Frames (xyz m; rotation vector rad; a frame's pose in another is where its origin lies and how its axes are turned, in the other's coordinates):
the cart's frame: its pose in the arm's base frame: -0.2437 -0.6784 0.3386 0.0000 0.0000 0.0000
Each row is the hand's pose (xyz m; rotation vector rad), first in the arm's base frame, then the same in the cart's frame.
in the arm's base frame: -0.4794 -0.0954 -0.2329 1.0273 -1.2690 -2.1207
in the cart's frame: -0.2357 0.5830 -0.5715 1.0273 -1.2690 -2.1207
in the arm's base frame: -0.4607 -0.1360 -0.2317 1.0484 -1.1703 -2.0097
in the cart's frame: -0.2170 0.5424 -0.5703 1.0484 -1.1703 -2.0097
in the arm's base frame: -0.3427 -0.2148 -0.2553 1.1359 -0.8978 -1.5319
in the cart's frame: -0.0990 0.4636 -0.5939 1.1359 -0.8978 -1.5319
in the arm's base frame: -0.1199 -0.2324 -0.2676 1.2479 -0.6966 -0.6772
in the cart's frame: 0.1238 0.4460 -0.6062 1.2479 -0.6966 -0.6772
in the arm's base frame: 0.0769 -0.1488 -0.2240 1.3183 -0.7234 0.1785
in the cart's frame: 0.3206 0.5296 -0.5626 1.3183 -0.7234 0.1785
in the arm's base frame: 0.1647 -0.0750 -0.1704 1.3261 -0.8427 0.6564
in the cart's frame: 0.4084 0.6034 -0.5090 1.3261 -0.8427 0.6564
